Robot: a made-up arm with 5 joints.
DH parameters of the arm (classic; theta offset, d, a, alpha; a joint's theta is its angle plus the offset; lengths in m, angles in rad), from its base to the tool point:
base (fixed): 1.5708 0.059 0 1.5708
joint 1: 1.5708 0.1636 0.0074 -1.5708
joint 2: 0 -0.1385 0.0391 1.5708
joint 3: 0 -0.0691 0.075 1.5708
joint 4: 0 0.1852 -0.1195 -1.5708
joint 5: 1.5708 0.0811 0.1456 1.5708
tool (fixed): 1.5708 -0.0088 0 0
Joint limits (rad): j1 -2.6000..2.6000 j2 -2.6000..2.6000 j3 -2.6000..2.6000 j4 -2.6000..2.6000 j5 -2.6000..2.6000
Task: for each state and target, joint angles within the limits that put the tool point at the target. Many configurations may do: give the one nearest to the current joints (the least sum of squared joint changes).
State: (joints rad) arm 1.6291 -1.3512 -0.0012 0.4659 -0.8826
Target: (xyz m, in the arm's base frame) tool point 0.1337 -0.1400 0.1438
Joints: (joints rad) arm 2.2375 -1.4197 -0.4937 0.5992 -0.2490
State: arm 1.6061 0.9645 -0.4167 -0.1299 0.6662
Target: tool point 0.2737 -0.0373 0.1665
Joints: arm 1.7861 1.1086 -0.7480 -0.2097 0.6338
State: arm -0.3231 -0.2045 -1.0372 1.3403 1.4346
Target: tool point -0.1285 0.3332 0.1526
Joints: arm -0.3142 -0.6786 -0.7517 1.7586 1.3573
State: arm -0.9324 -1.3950 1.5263 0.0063 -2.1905
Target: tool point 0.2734 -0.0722 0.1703
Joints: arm -0.8029 -1.3677 2.4732 -0.3416 -2.1345
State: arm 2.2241 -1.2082 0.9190 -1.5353 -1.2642
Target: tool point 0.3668 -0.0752 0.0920
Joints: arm 2.0738 -1.5844 0.9716 -1.3475 -0.9527
